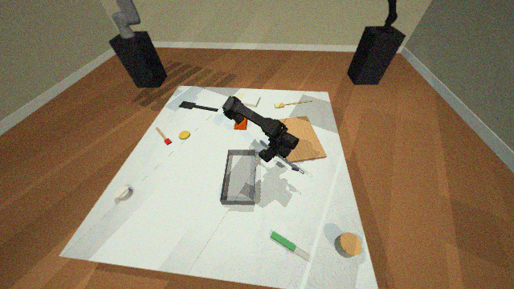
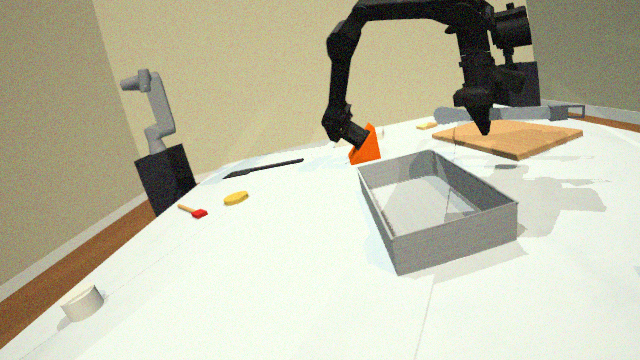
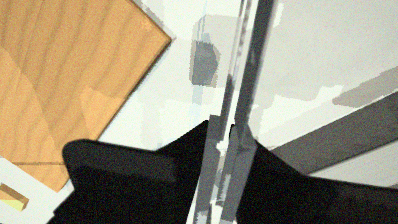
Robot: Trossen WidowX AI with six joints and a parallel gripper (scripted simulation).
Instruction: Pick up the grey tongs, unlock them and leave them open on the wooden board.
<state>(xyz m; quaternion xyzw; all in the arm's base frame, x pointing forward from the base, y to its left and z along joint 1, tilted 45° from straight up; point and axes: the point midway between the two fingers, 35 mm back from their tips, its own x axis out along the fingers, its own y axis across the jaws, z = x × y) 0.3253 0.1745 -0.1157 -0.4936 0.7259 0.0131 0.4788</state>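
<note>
The wooden board is 20 cm behind my gripper tip, 17 cm to the left of it and 7 cm below it. The rest, counted from my gripper tip: black lock piece 6 cm to the left, 6 cm ahead, 4 cm above; then green-handled tool 42 cm ahead, 7 cm below, 6 cm to the left; then grey roasting tin 18 cm to the right, 9 cm ahead, 5 cm below.
</note>
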